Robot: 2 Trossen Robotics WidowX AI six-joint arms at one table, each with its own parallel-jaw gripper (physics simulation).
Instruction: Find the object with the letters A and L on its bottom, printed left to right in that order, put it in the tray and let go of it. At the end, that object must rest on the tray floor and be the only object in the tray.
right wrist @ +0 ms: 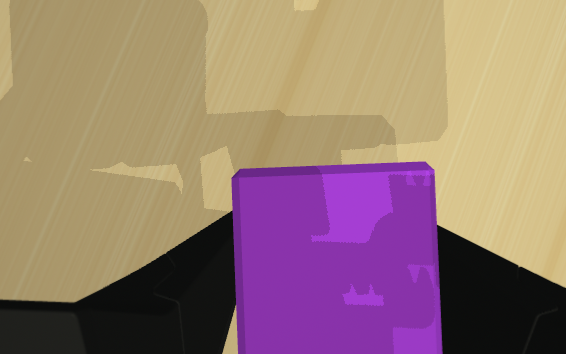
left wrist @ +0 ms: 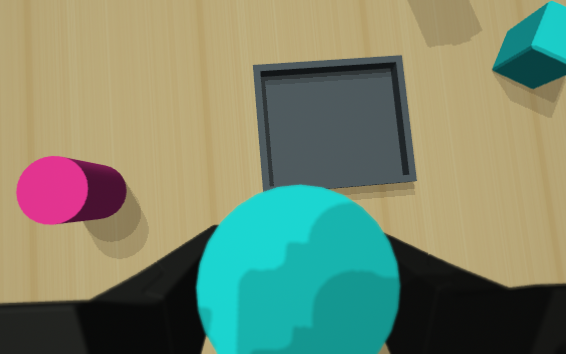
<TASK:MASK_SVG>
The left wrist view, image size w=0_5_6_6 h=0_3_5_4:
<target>left gripper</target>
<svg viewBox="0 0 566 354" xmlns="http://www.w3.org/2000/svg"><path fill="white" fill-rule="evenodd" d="M385 233L397 261L400 279L398 311L393 328L385 342L390 354L566 354L566 283L507 287L450 264ZM218 225L212 225L149 267L90 300L0 303L0 354L201 354L206 333L198 311L197 277L206 245Z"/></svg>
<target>cyan cylinder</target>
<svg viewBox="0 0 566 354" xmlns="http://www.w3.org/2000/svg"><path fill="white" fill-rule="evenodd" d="M222 220L206 245L197 277L197 304L201 323L207 338L217 354L379 353L388 339L396 319L400 298L400 279L397 261L387 236L376 220L364 208L350 198L330 189L312 185L287 185L272 188L252 196L238 205Z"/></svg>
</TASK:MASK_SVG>
